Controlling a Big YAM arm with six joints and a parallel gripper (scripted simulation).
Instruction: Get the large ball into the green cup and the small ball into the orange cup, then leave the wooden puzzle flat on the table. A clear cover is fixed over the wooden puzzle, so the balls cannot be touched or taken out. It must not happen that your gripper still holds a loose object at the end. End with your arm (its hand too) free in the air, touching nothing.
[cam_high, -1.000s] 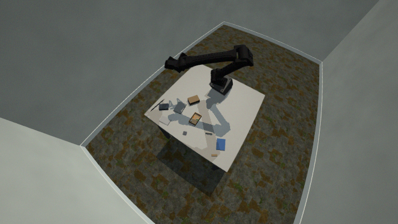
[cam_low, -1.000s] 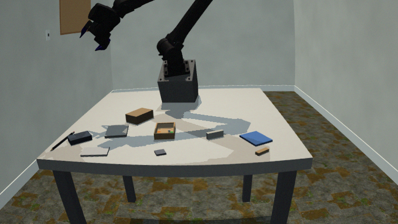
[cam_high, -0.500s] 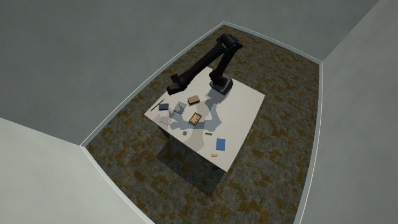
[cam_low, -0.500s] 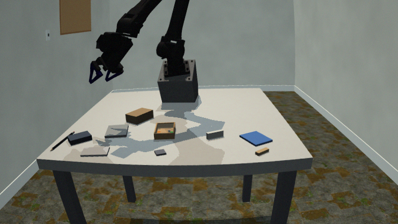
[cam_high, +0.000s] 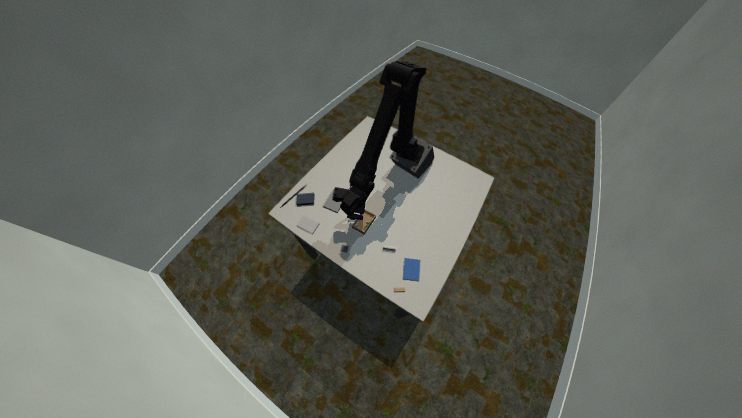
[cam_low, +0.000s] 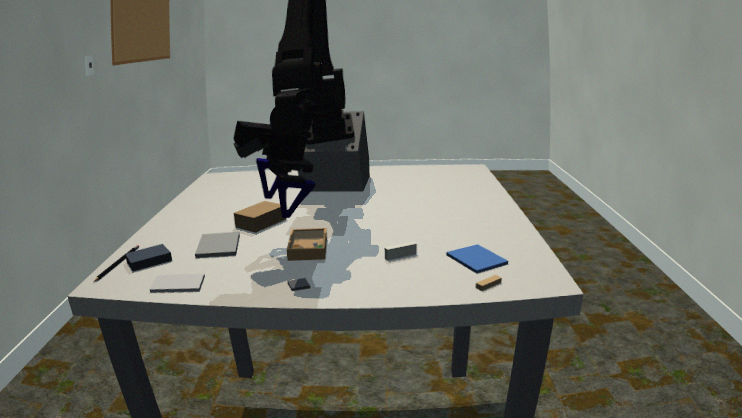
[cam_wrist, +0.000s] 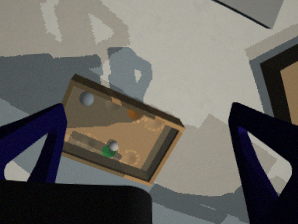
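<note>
The wooden puzzle lies 5 cm to the left of my hand and 9 cm below it. Also, from my hand: grey slab: 4 cm behind, 13 cm to the right, 9 cm below; small dark tile: 16 cm ahead, 3 cm to the left, 9 cm below; brown box: 17 cm behind, 5 cm to the right, 8 cm below.
</note>
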